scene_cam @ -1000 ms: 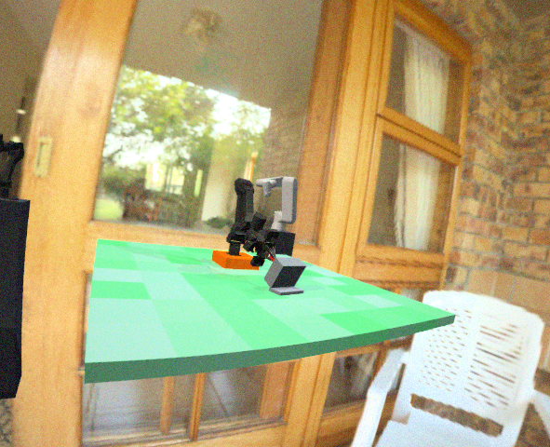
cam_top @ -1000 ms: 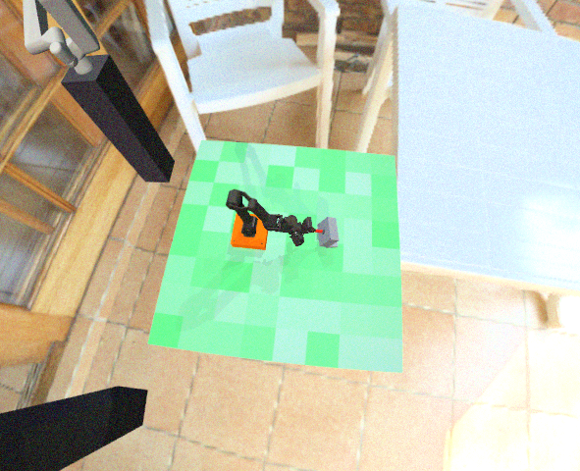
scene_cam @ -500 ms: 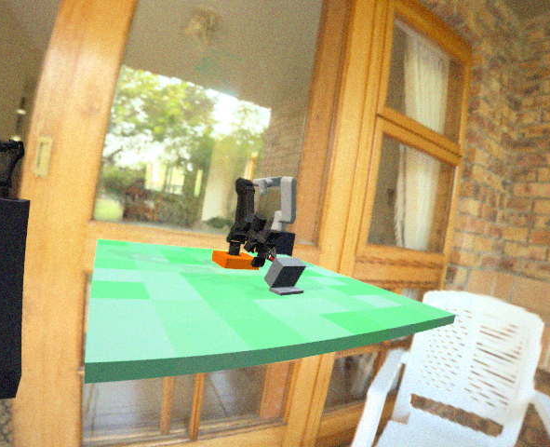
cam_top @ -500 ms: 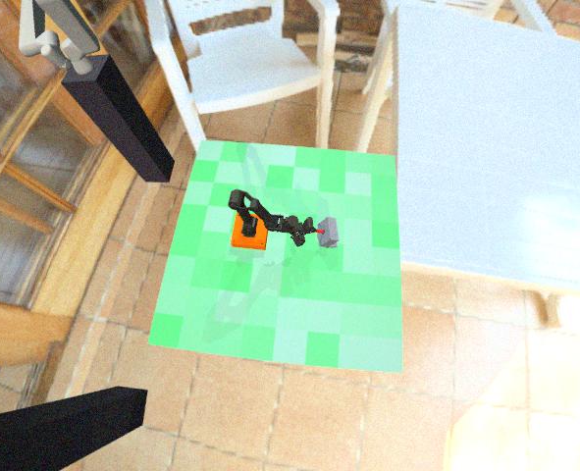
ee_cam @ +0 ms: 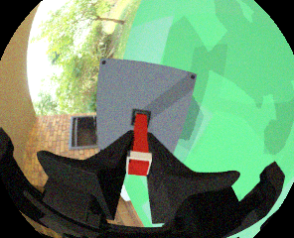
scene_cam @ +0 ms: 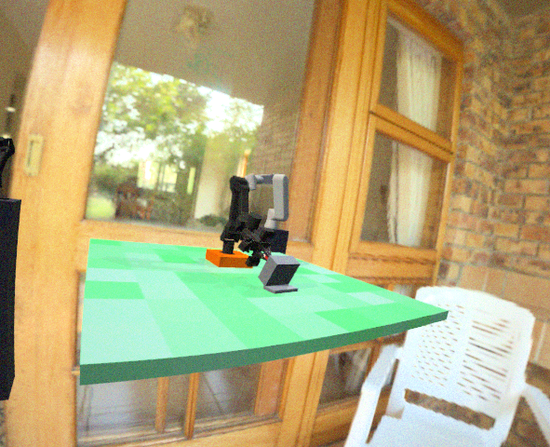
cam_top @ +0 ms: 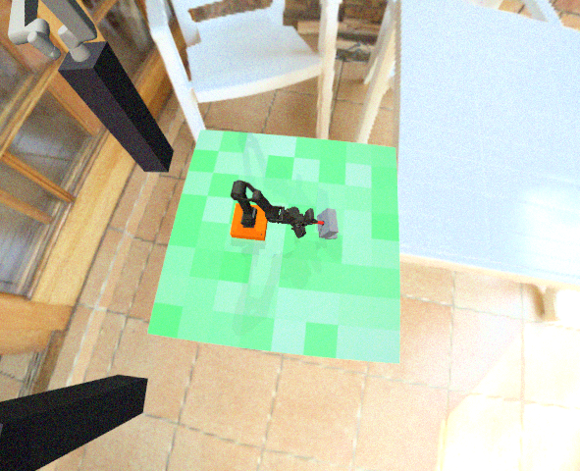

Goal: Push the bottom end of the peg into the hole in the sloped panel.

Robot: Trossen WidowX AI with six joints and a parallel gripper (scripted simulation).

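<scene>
The sloped panel is 60 mm ahead of my gripper tip, 10 mm to the left of it and 30 mm below it. Also, from my gripper tip: red peg: 10 mm behind, 10 mm above.
</scene>
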